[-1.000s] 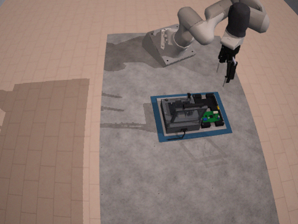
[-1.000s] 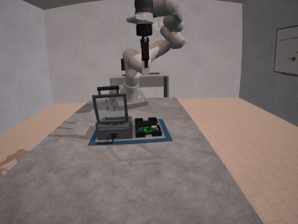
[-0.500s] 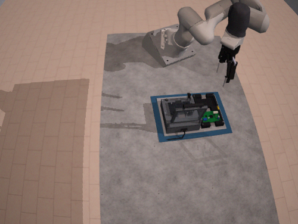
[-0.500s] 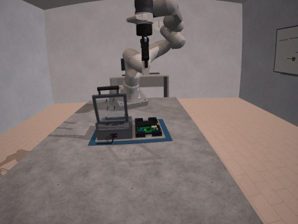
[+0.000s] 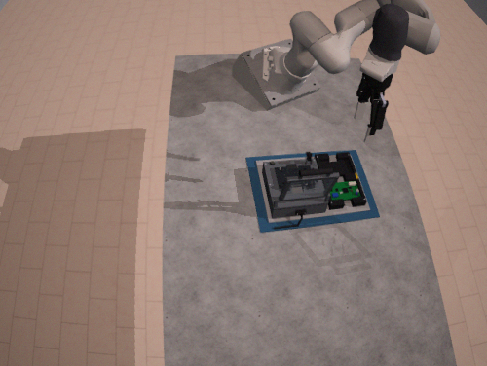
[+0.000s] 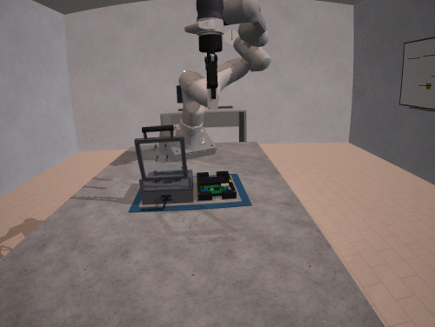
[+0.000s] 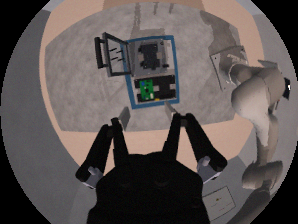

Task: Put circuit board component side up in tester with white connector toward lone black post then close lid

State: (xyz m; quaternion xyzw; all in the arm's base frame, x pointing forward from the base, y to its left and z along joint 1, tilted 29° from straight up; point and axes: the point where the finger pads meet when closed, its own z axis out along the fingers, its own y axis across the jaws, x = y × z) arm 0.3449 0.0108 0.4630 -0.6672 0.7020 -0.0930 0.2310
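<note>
Now: the green circuit board 31 cm below my hand. Round my hand: tester bed (3 cm behind, 16 cm to the right, 26 cm below); then framed clear lid (8 cm ahead, 17 cm to the right, 15 cm below).
</note>
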